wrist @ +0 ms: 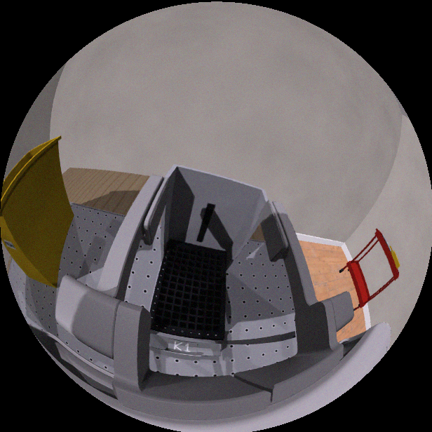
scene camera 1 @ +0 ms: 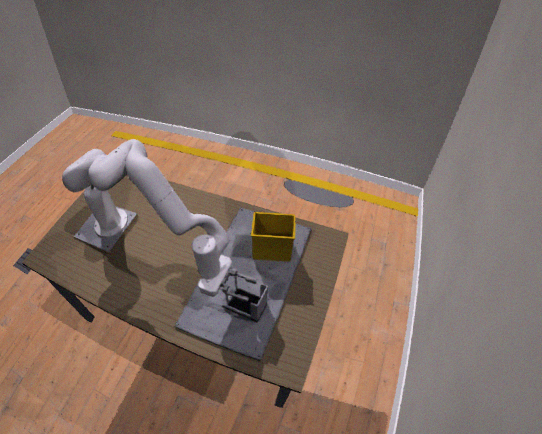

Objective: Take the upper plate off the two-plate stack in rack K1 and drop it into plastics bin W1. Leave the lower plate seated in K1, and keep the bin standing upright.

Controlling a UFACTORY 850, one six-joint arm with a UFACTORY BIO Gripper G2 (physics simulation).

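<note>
Rack K1 (scene camera 1: 261, 306) (wrist: 237, 201), grey with tall walls at its far end, stands on the perforated board. A black gridded plate (wrist: 192, 290) lies in it; the seam between upper and lower plate cannot be made out. My gripper (scene camera 1: 250, 290) (wrist: 216, 220) is drawn in to its narrowest, with a gap still between its fingers and nothing gripped. Its fingers reach over the rack, one to each side in the wrist view. The yellow plastics bin W1 (scene camera 1: 272, 248) (wrist: 40, 215) stands upright behind the rack in the scene view and at the left in the wrist view.
The grey perforated board (scene camera 1: 215, 332) (wrist: 190, 367) lies on the wooden table (scene camera 1: 165, 200). The arm's base plate (scene camera 1: 107, 242) is at the table's left. A red frame (wrist: 359, 284) shows beyond the table at the right in the wrist view. The bin's walls rise near the gripper's left side there.
</note>
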